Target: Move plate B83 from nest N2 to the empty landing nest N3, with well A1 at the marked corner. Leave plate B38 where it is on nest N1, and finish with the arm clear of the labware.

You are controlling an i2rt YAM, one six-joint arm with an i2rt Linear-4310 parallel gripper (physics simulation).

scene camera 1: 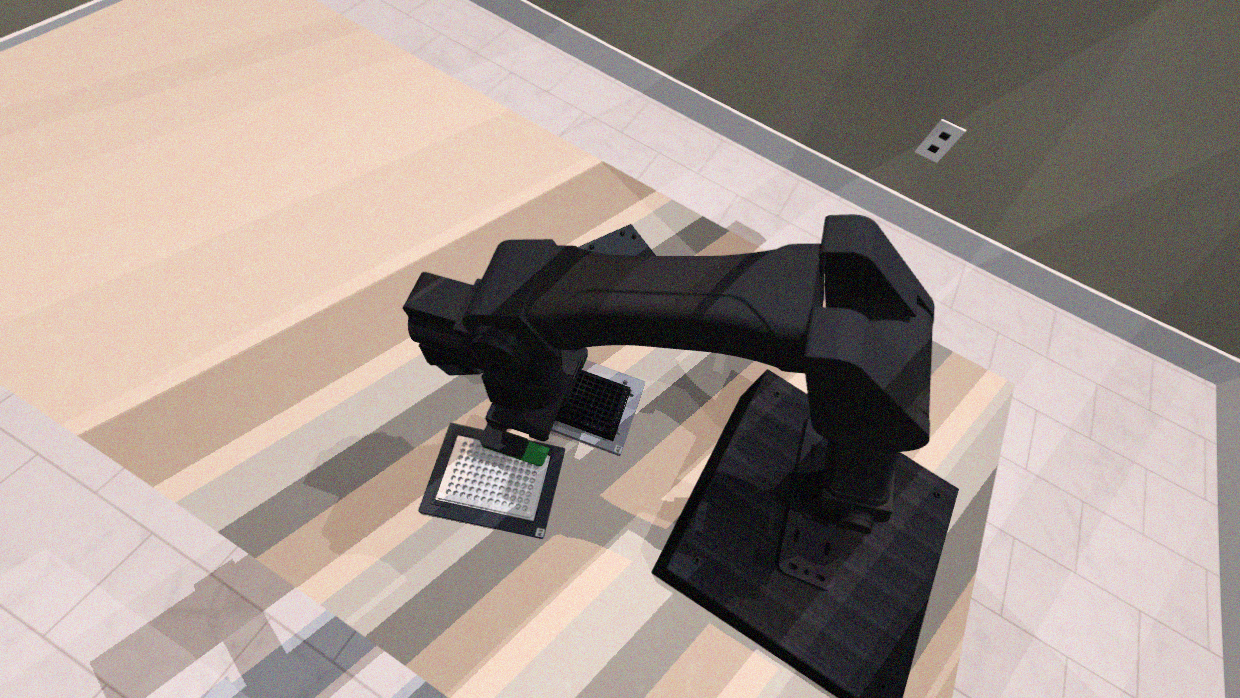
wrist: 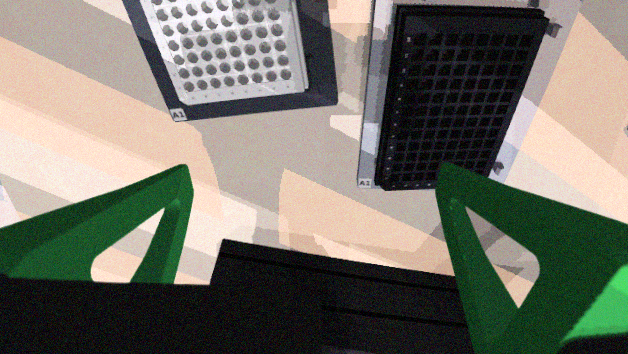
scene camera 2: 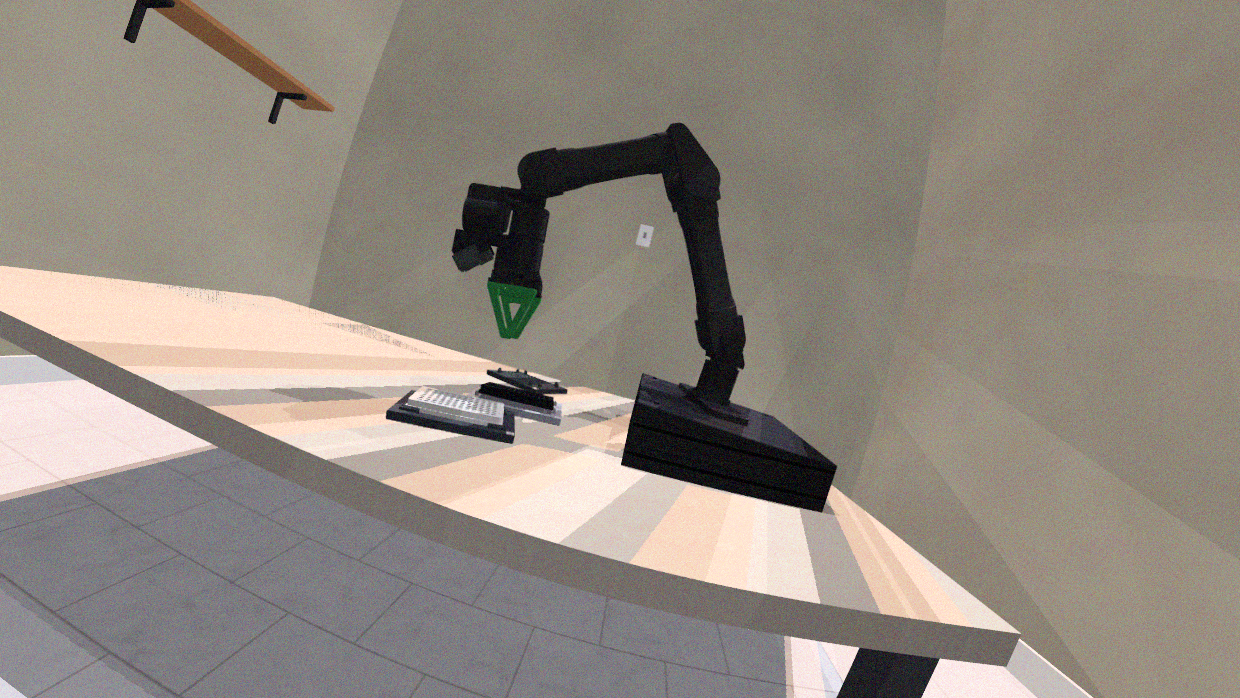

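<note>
A white well plate [scene camera 1: 490,476] [scene camera 2: 455,404] [wrist: 225,50] sits in a dark nest [scene camera 1: 485,520] [scene camera 2: 459,429] [wrist: 322,75]. A black well plate [scene camera 1: 596,403] [scene camera 2: 518,397] [wrist: 455,110] sits in a light grey nest [scene camera 1: 634,403] [scene camera 2: 546,417] [wrist: 370,137]. Both nests have an A1 tag at the near-left corner in the wrist view. Plate and nest numbers are not readable. A third, dark nest [scene camera 1: 620,241] [scene camera 2: 526,381] shows no plate; the arm partly hides it in scene camera 1. My gripper [scene camera 1: 514,443] [scene camera 2: 511,336] [wrist: 314,177] is open and empty, high above the plates.
The black arm base [scene camera 1: 737,520] [scene camera 2: 728,442] stands on the striped table to the right of the nests in both scene views. The black plate's nest lies between the white plate's nest and the third nest. A wall shelf [scene camera 2: 242,52] is at upper left.
</note>
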